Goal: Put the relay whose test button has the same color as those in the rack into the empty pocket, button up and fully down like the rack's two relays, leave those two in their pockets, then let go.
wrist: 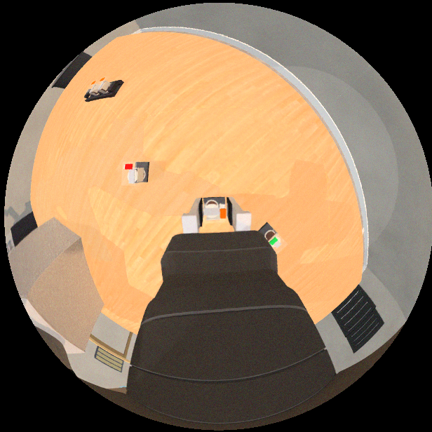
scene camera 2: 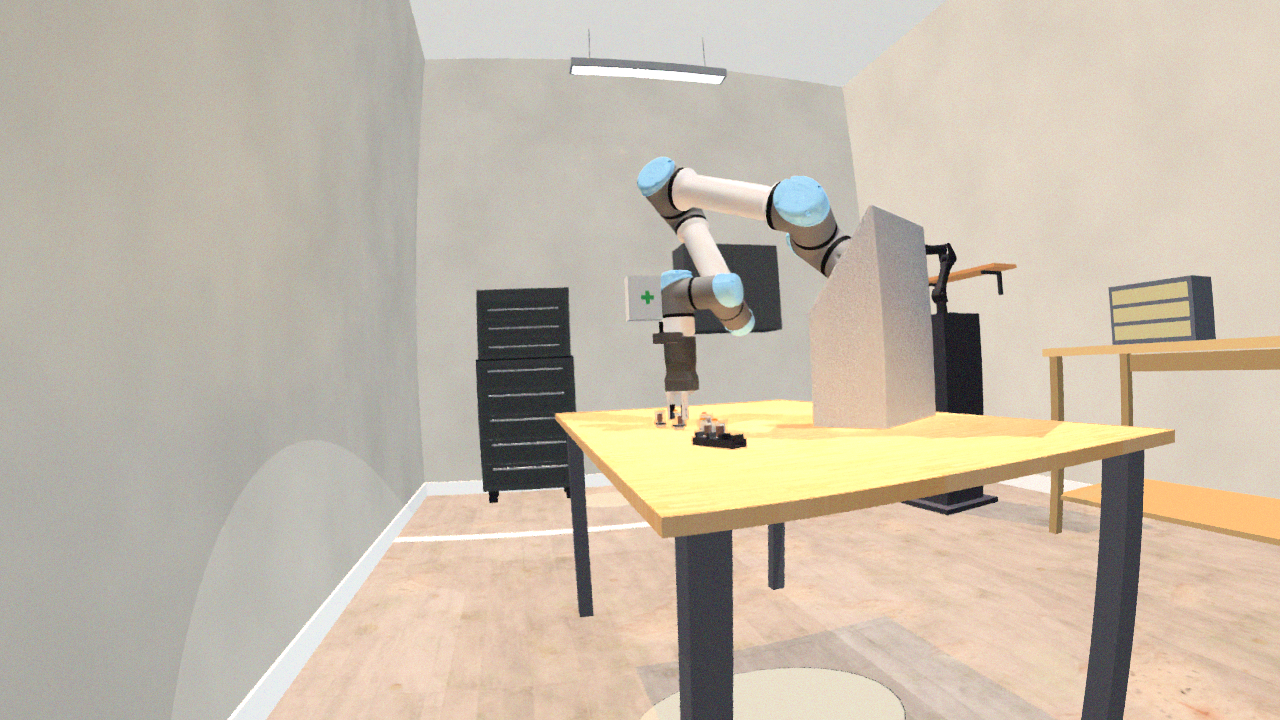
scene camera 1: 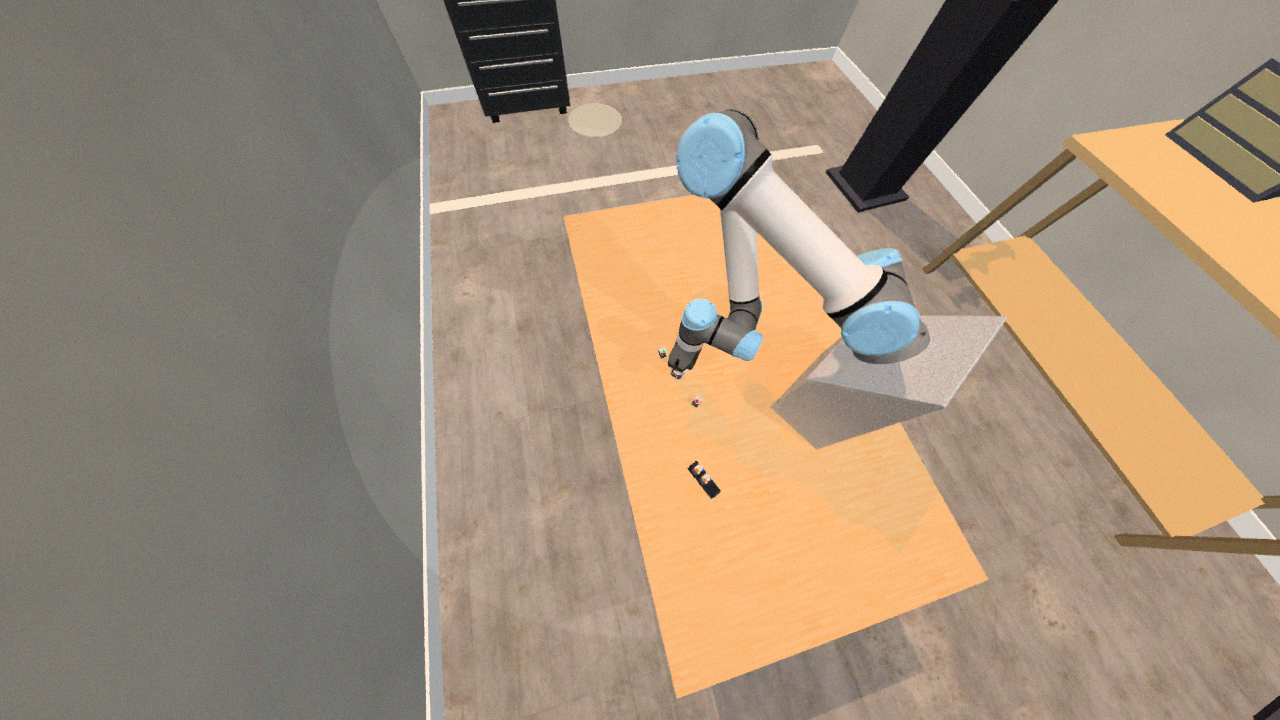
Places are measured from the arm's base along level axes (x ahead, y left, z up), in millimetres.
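Pixels of known places: gripper, fingertip midpoint: (scene camera 2: 678, 419) (scene camera 1: 676, 374); arm's base, link origin: (scene camera 2: 866, 277).
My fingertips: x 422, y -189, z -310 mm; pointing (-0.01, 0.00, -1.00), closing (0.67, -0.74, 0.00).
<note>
For each thing: its top centre in the pictures, then the offset to it from my fingertips.
- black rack, top centre: (scene camera 2: 718, 433) (scene camera 1: 705, 478) dz +0, dx +41, dy +321 mm
- relay with a red button, top centre: (scene camera 2: 706, 412) (scene camera 1: 698, 399) dz +21, dx -27, dy +104 mm
- relay with a green button, top centre: (scene camera 2: 659, 409) (scene camera 1: 663, 349) dz +21, dx +16, dy -87 mm
The relay with the orange button (wrist: 212, 210) stands button up between the fingers of my gripper (wrist: 214, 206) (scene camera 1: 677, 371) (scene camera 2: 679, 415), which is shut on it at table height. Whether it touches the table cannot be told. The black rack (scene camera 1: 712, 489) (scene camera 2: 732, 442) (wrist: 119, 87) holds two relays with orange buttons side by side. Its empty pocket is at the end toward the lower right in scene camera 1, and at the right end in the wrist view.
A relay with a red button (scene camera 1: 696, 402) (wrist: 136, 173) stands between my gripper and the rack. A relay with a green button (scene camera 1: 662, 352) (wrist: 271, 236) stands close beside my gripper, on the side away from the rack. The arm's grey pedestal (scene camera 1: 859, 398) (scene camera 2: 872, 340) rises at the table's right side.
</note>
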